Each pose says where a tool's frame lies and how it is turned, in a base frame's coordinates. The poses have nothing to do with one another.
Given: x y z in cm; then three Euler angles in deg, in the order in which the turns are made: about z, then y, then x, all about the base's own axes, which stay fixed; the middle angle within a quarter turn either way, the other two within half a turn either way.
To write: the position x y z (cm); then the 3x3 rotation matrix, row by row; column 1 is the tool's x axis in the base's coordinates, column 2 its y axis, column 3 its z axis. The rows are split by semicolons. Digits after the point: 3 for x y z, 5 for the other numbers.
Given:
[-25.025 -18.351 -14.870 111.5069 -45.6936 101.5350]
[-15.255 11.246 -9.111 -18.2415 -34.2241 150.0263]
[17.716 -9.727 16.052 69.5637 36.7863 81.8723]
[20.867 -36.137 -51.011 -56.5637 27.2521 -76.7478]
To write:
-25.025 -18.351 -14.870; -0.25608 -0.64986 -0.71561; 0.07101 0.72565 -0.68439; 0.96404 -0.22607 -0.13968
-15.255 11.246 -9.111; 0.78529 0.25882 -0.56243; 0.00429 -0.91068 -0.41309; -0.61911 0.32199 -0.71626
17.716 -9.727 16.052; 0.27964 -0.75047 0.59883; 0.33947 -0.50614 -0.79283; 0.89809 0.42499 0.11323
20.867 -36.137 -51.011; 0.48985 0.74187 0.45791; -0.43689 -0.24563 0.86533; 0.75444 -0.62393 0.20379

